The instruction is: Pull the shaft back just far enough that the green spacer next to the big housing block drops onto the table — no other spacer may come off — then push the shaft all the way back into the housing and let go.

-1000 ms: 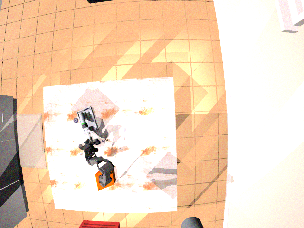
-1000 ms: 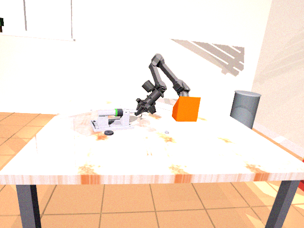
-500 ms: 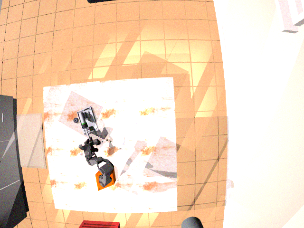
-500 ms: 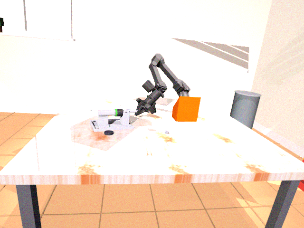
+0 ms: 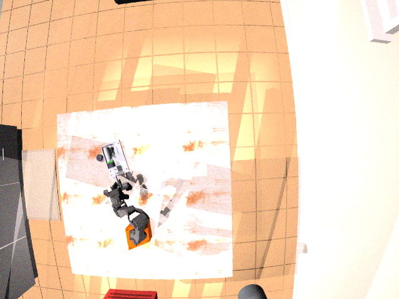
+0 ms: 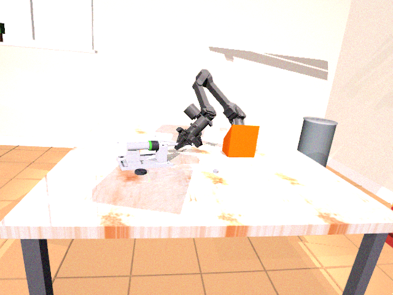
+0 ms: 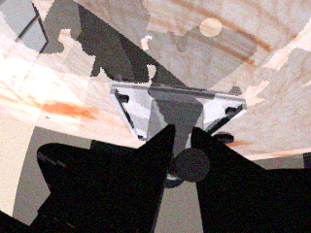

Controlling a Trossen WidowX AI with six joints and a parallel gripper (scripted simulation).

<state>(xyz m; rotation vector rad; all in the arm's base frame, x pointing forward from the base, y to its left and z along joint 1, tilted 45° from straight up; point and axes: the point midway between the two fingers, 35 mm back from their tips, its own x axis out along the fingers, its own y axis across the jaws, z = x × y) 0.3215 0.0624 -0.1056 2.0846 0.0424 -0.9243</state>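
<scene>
Right now my gripper tip is 12 cm short of the green spacer, 4 cm to the right of it and 2 cm below it. The rest, counted from my gripper tip: black ring (15 cm ahead, 17 cm to the left, 5 cm below).
</scene>
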